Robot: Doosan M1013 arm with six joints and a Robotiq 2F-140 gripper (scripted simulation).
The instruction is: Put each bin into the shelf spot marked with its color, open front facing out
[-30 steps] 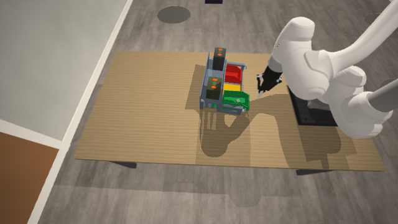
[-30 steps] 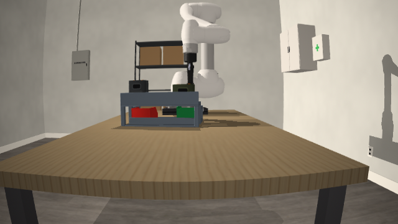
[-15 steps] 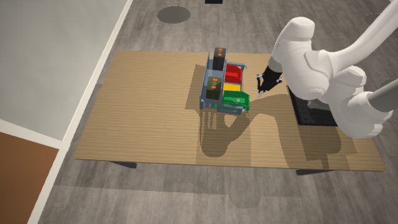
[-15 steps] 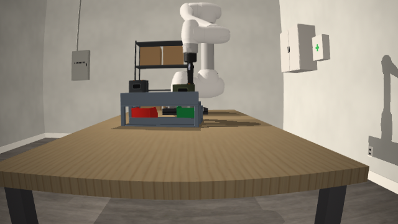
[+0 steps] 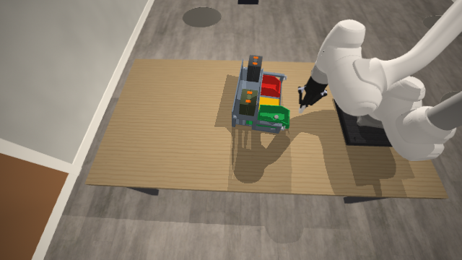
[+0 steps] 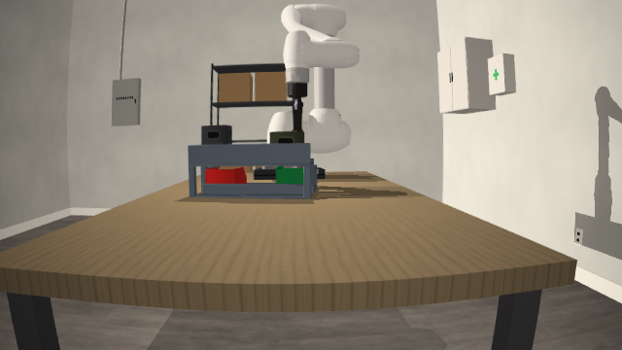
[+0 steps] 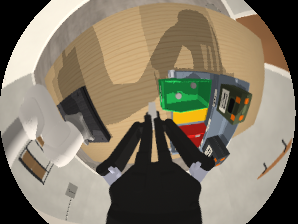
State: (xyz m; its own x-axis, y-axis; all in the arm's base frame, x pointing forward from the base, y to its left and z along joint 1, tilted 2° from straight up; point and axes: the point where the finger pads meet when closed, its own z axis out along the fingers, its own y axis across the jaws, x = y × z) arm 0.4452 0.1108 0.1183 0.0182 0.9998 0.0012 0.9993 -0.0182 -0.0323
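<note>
My hand is 12 cm short of the green bin and 12 cm above it. The rest, counted from my hand: red bin (17 cm ahead, 23 cm to the right, 13 cm below).
</note>
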